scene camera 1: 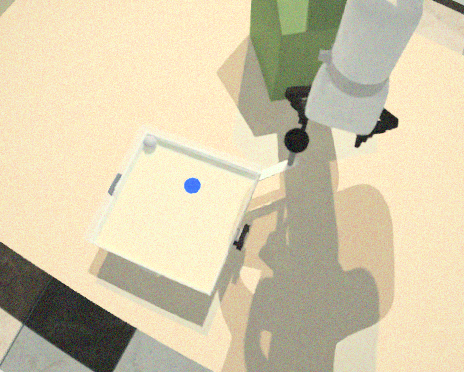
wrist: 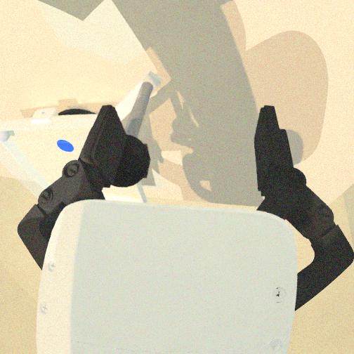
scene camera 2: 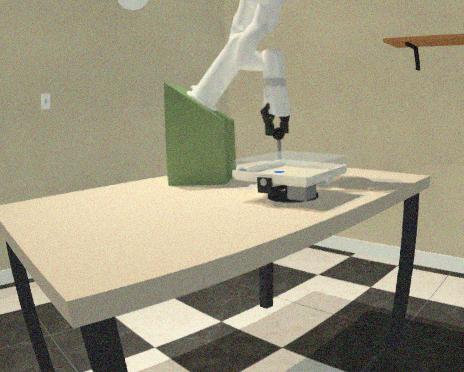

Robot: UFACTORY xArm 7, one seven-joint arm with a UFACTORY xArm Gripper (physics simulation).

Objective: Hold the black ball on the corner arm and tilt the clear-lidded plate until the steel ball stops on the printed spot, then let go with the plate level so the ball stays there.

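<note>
The clear-lidded plate (scene camera 1: 152, 268) (scene camera 2: 325, 176) is white-rimmed and stands raised above the table; any slight tilt is hard to tell. The steel ball (scene camera 1: 149, 142) (wrist: 6, 135) rests in one of its corners, away from the blue printed spot (scene camera 1: 192, 185) (scene camera 2: 279, 172) (wrist: 65, 145). The corner arm (scene camera 1: 274, 170) (wrist: 140, 110) carries a post topped by the black ball (scene camera 1: 296, 140) (scene camera 2: 278, 134) (wrist: 132, 161). My gripper (scene camera 1: 331, 135) (scene camera 2: 278, 131) (wrist: 186, 119) is open. The black ball lies close to the inner side of the left finger in the wrist view; whether they touch is unclear.
A green pedestal (scene camera 1: 300, 60) (scene camera 2: 200, 145) carries the arm, behind the gripper. A black round base with a grey block (scene camera 2: 302, 192) is under the plate. Small black parts (scene camera 1: 242, 237) (scene camera 2: 264, 185) sit at the plate's side. The table edge (scene camera 2: 250, 255) runs along the front.
</note>
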